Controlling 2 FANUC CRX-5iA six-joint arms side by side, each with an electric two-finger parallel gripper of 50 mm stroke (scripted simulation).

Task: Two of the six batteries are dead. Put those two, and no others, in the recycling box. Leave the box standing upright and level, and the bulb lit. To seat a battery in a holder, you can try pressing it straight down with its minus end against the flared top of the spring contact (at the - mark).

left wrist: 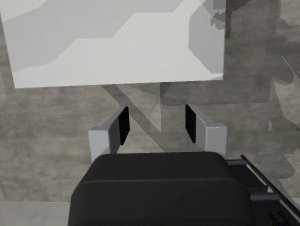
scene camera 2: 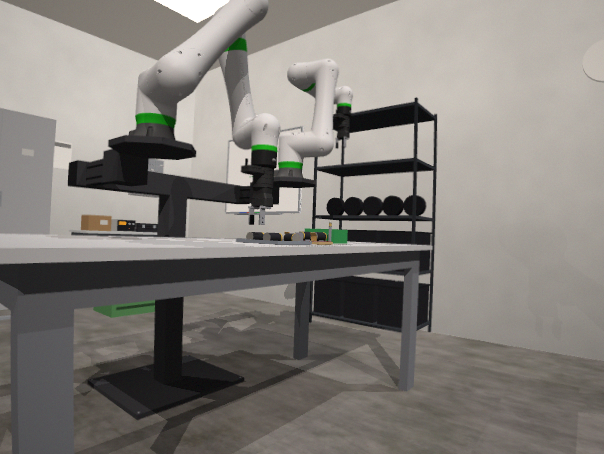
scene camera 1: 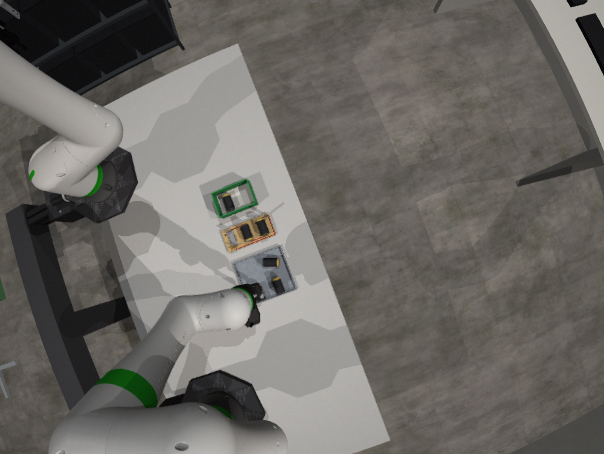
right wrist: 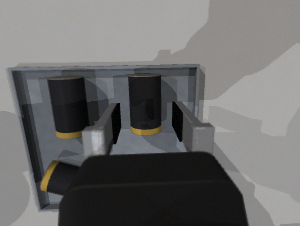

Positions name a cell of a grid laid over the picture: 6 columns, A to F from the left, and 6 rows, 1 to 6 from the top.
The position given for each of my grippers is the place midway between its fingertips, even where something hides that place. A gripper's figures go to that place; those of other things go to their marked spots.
Labels:
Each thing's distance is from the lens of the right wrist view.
my right gripper (right wrist: C4): 16 cm
grey tray (right wrist: C3): 22 cm

